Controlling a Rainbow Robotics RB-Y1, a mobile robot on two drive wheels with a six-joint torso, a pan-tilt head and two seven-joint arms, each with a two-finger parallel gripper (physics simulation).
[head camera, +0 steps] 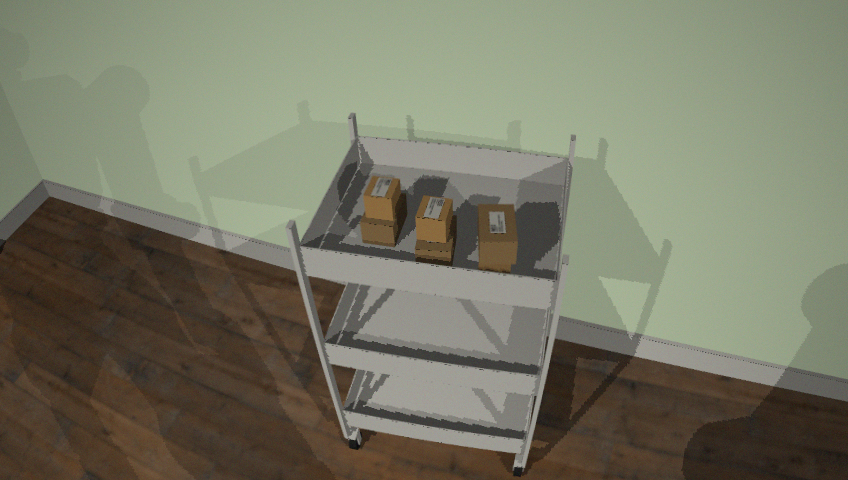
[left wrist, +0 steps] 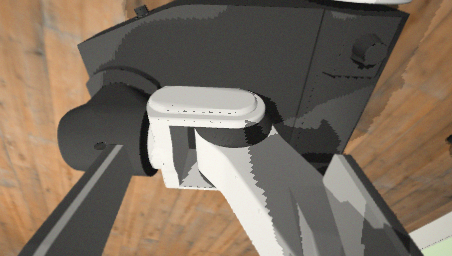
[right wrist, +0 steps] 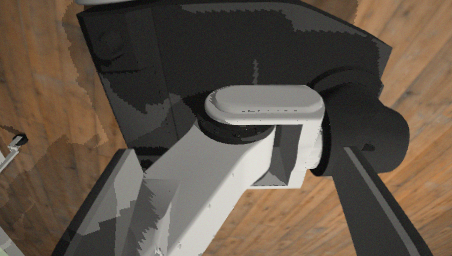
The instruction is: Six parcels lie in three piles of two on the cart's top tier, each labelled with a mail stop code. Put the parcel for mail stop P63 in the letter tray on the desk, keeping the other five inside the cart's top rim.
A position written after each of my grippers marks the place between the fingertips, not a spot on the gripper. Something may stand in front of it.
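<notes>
I can see my left gripper (left wrist: 228, 162), and my right gripper (right wrist: 237, 161) is in sight as well.
</notes>
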